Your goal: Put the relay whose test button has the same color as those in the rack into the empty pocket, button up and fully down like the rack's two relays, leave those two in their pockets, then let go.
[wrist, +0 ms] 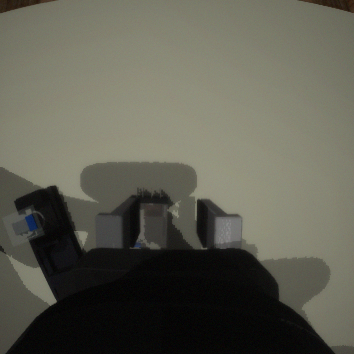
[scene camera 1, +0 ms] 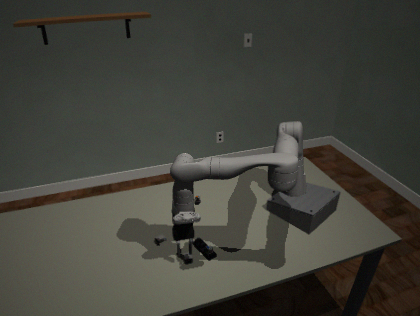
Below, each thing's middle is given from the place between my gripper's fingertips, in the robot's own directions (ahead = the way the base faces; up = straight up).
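Black rack point(wrist: 57, 251): 30 mm below my hand, 50 mm to the right of it, 80 mm behind it.
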